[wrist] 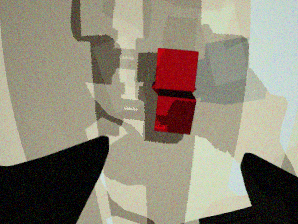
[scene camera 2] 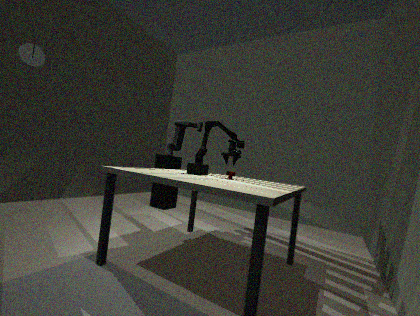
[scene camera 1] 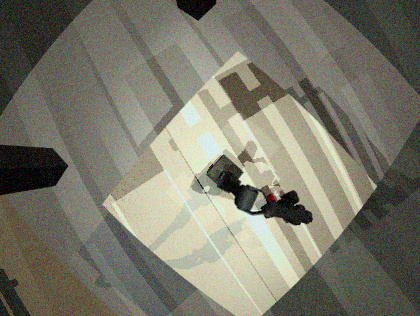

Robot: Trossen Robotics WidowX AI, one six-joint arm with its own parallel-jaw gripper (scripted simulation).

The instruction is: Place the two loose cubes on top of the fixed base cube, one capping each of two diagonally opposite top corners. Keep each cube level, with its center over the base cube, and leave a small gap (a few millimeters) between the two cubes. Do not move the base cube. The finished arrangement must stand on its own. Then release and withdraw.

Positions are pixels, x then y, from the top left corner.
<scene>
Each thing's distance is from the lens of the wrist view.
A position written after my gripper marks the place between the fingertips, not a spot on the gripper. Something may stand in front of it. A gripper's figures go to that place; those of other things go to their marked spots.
my gripper [wrist: 177, 152]: 0.10 m
red cube [wrist: 175, 108]: 0.15 m
red cube [wrist: 176, 68]: 0.15 m
</scene>
